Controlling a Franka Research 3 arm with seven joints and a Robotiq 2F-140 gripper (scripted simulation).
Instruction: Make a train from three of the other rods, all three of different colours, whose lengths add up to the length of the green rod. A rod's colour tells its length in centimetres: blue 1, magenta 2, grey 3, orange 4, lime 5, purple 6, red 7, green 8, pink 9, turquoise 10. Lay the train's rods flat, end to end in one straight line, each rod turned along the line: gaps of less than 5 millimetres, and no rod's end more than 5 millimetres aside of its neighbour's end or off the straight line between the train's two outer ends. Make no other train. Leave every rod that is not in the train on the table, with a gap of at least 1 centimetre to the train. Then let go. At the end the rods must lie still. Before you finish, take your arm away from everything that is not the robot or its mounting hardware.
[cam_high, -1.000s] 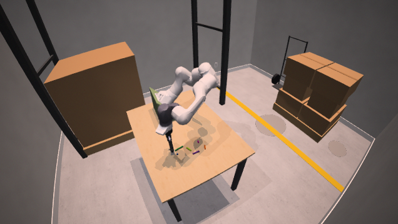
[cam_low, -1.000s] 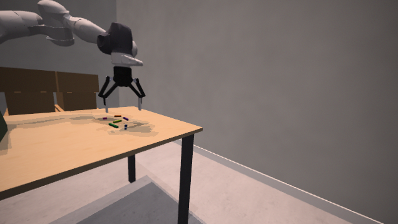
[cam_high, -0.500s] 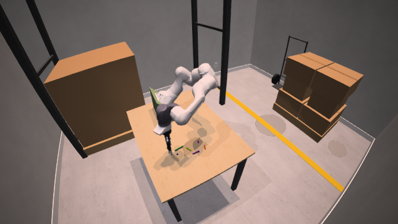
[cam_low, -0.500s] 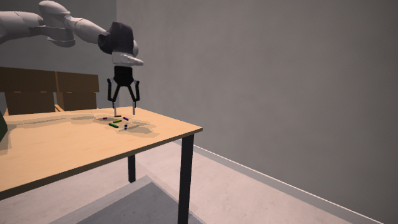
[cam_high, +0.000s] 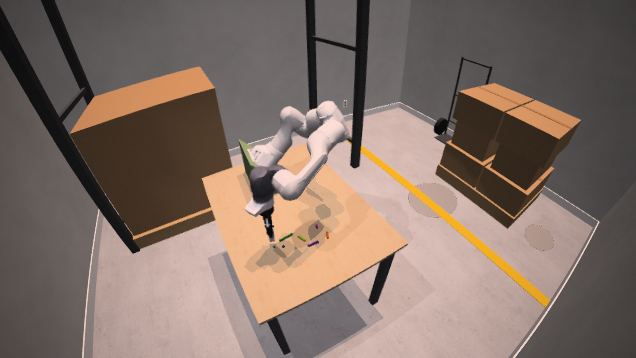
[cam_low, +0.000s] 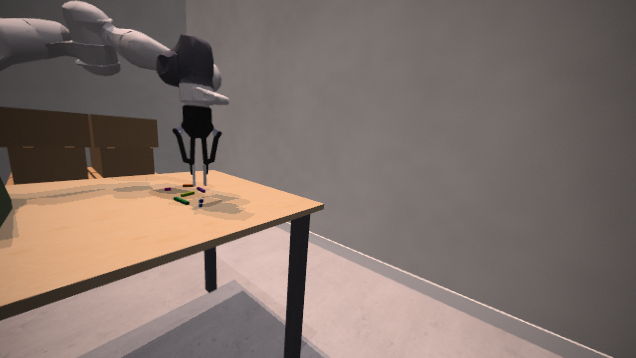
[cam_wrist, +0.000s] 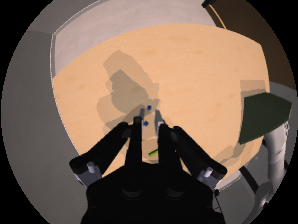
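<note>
My gripper is now 10 cm above the blue rod, 4 cm to the right of it and 3 cm short of it. From my hand the other things lie so: lime rod 15 cm to the left, 10 cm below, 3 cm ahead; then purple rod 18 cm to the left, 10 cm below, 10 cm ahead; then green rod 10 cm below, 8 cm to the left, 2 cm behind.
</note>
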